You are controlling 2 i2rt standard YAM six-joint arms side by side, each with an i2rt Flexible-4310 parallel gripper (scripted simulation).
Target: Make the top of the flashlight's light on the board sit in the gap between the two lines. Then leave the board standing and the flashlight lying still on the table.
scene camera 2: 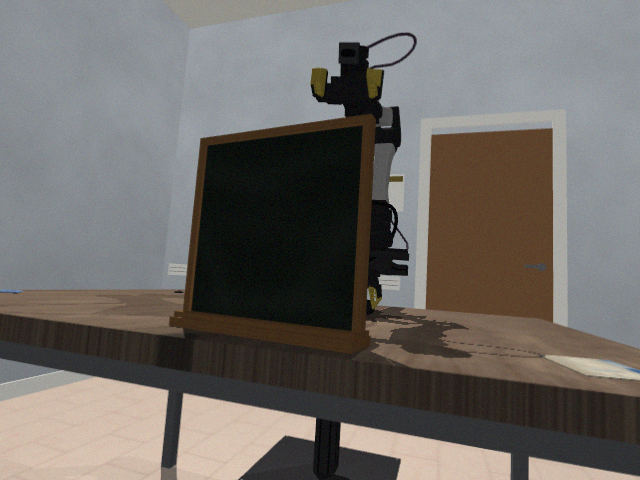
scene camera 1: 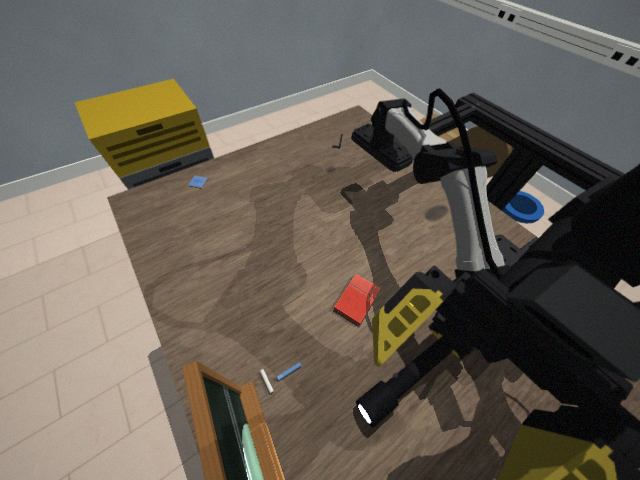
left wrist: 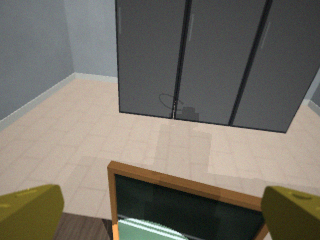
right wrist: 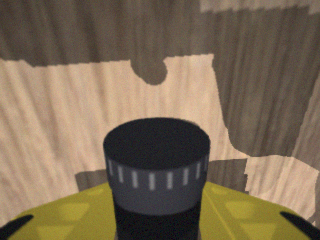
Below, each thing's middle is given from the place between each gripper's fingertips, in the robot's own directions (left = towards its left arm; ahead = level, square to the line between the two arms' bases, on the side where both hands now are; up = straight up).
The flashlight (scene camera 1: 381, 399) lies 480 mm below my left hand and 160 mm behind it. The rest, counted from my left hand: board (scene camera 2: 279, 249) 350 mm below, 190 mm ahead, 30 mm to the right; red block (scene camera 1: 357, 298) 500 mm below, 220 mm to the right, 180 mm behind.
My right hand is 14 cm short of the flashlight and 1 cm to the right of it. The rest, counted from my right hand: board 49 cm ahead, 13 cm above, 2 cm to the right; red block 21 cm to the right, 12 cm ahead, 2 cm below.
